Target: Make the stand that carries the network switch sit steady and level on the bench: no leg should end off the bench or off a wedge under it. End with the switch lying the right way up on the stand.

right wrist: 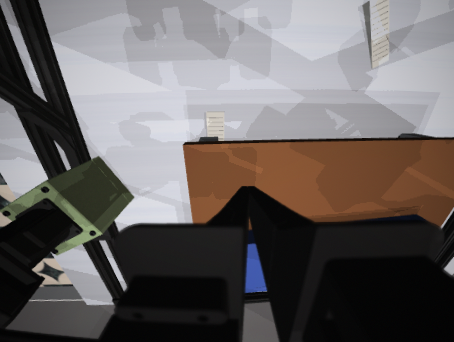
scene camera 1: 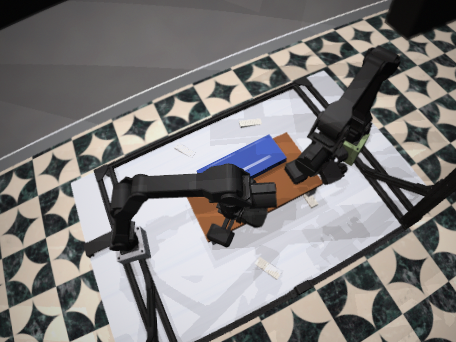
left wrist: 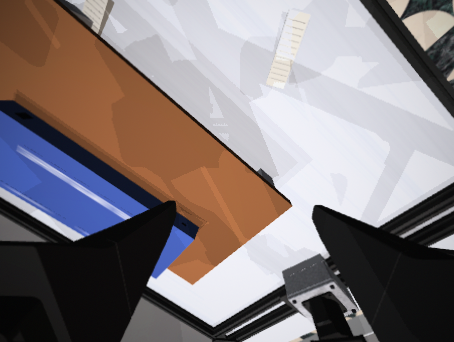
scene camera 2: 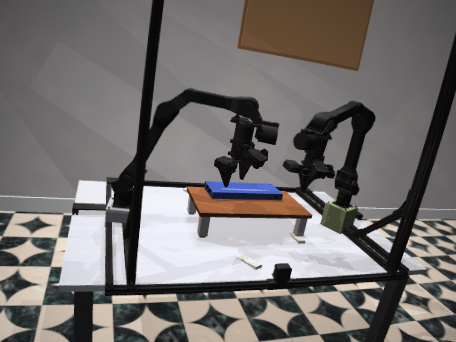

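Pixels of known places: left gripper, between the fingertips: (scene camera 1: 233, 217) (left wrist: 243, 209) (scene camera 2: 233, 183); right gripper, between the fingertips: (right wrist: 247, 192) (scene camera 2: 302, 191); left arm's base, origin of its link: (scene camera 1: 128, 243) (left wrist: 323, 305) (scene camera 2: 122, 204); right arm's base, origin of its link: (right wrist: 51, 223) (scene camera 1: 352, 136) (scene camera 2: 342, 204).
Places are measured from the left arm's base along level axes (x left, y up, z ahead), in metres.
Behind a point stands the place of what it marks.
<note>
The brown stand (scene camera 1: 295, 145) @(x 0.143, y 0.035, z 0.649 m) (scene camera 2: 250, 209) @(x -0.022, y 0.035, z 0.442 m) (left wrist: 140, 125) @(x -0.008, y 0.035, z 0.467 m) (right wrist: 300, 175) @(x -0.003, y 0.035, z 0.528 m) is upright and looks nearly level; a slight tilt cannot be judged. The blue switch (scene camera 1: 270, 152) @(x 0.131, y 0.062, z 0.548 m) (scene camera 2: 245, 190) @(x 0.097, y 0.061, z 0.442 m) (left wrist: 65, 175) @(x 0.103, y 0.063, z 0.484 m) lies flat on its rear part. A pale wedge (scene camera 1: 310, 200) @(x -0.036, y -0.056, z 0.640 m) (scene camera 2: 298, 238) @(x -0.044, y -0.054, z 0.637 m) (right wrist: 215, 125) @(x -0.040, y -0.056, z 0.643 m) is at the foot of the near right leg (scene camera 2: 300, 226) @(x -0.020, y -0.016, z 0.644 m); how far under is unclear. The near left leg (scene camera 2: 203, 226) @(x -0.075, y -0.019, z 0.277 m) shows no wedge. My left gripper (scene camera 2: 234, 181) @(x -0.081, y 0.147, z 0.353 m) (left wrist: 243, 209) @(x -0.081, y 0.147, z 0.353 m) is open and empty above the stand's left part. My right gripper (scene camera 2: 304, 187) @(x -0.021, y 0.123, z 0.617 m) (right wrist: 247, 192) @(x -0.021, y 0.123, z 0.617 m) is shut and empty above its right part.
A loose wedge (scene camera 1: 269, 268) @(x -0.211, y -0.058, z 0.419 m) (scene camera 2: 249, 261) @(x -0.216, y -0.058, z 0.416 m) (left wrist: 289, 47) @(x -0.214, y -0.058, z 0.418 m) (right wrist: 380, 35) @(x -0.204, y -0.059, z 0.413 m) lies in front of the stand. Two more, one wedge (scene camera 1: 250, 123) @(x 0.359, y -0.059, z 0.554 m) and another wedge (scene camera 1: 185, 150) @(x 0.327, y -0.059, z 0.269 m), lie behind it. A green block (scene camera 2: 339, 216) @(x 0.059, y 0.003, z 0.835 m) (right wrist: 95, 200) @(x 0.087, y 0.003, z 0.816 m) bears the right arm. Black frame bars edge the bench.
</note>
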